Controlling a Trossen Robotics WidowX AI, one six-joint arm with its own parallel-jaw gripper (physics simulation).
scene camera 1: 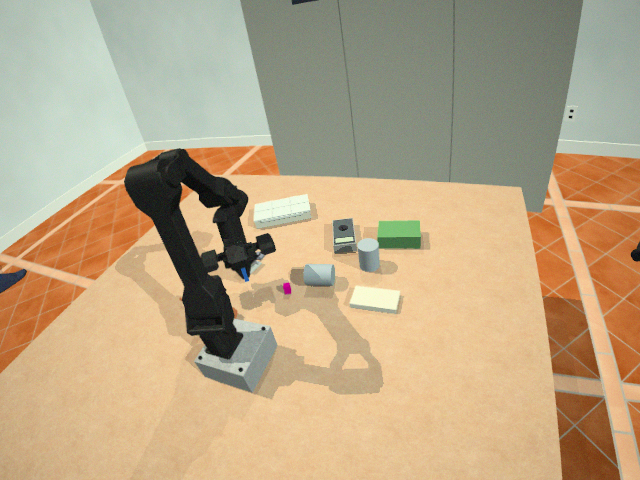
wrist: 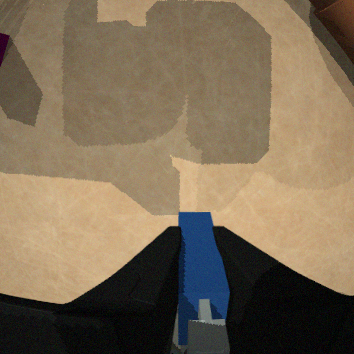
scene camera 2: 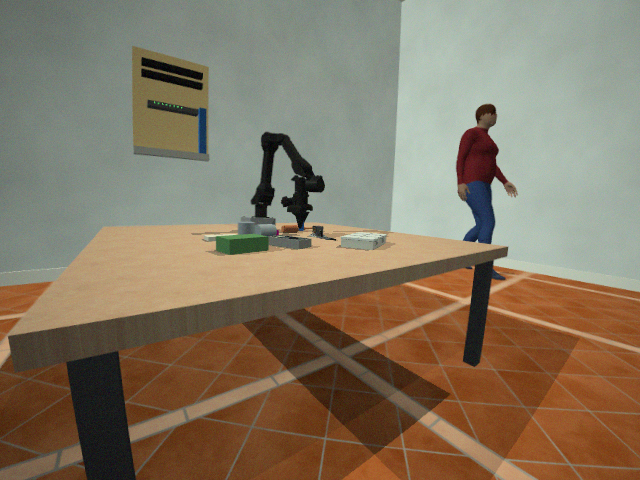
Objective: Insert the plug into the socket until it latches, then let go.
Labels:
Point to a grey device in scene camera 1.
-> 344, 240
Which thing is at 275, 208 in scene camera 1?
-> A white keyboard-like block.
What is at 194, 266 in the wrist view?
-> A blue plug.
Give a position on a cream slab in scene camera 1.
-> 374, 299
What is the gripper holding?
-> A blue plug.

